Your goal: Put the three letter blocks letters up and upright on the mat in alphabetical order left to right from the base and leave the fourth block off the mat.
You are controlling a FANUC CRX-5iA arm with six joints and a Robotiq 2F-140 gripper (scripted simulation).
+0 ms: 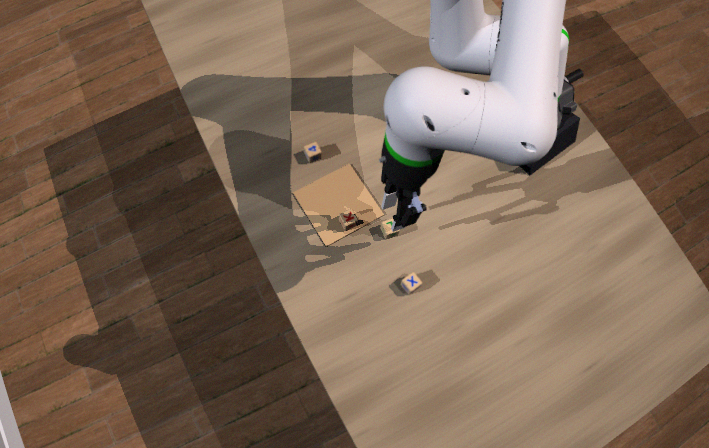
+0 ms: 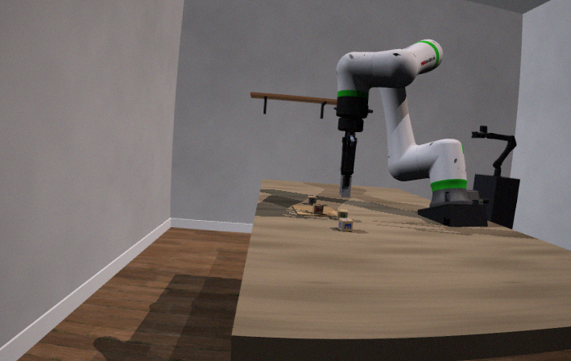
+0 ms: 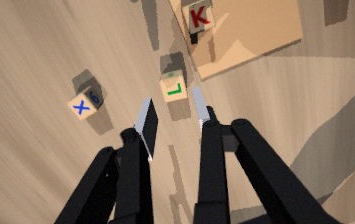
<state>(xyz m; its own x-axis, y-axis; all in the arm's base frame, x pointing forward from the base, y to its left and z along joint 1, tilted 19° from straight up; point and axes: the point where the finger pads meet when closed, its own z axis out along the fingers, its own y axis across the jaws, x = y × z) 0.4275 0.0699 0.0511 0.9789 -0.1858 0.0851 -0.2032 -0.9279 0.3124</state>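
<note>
Right now my hand is 90 mm above the L block. Round my hand: red K block (90 mm below, 60 mm to the right, 60 mm ahead); tan mat (110 mm to the right, 100 mm below, 60 mm ahead); X block (120 mm to the left, 90 mm below, 30 mm ahead).
</note>
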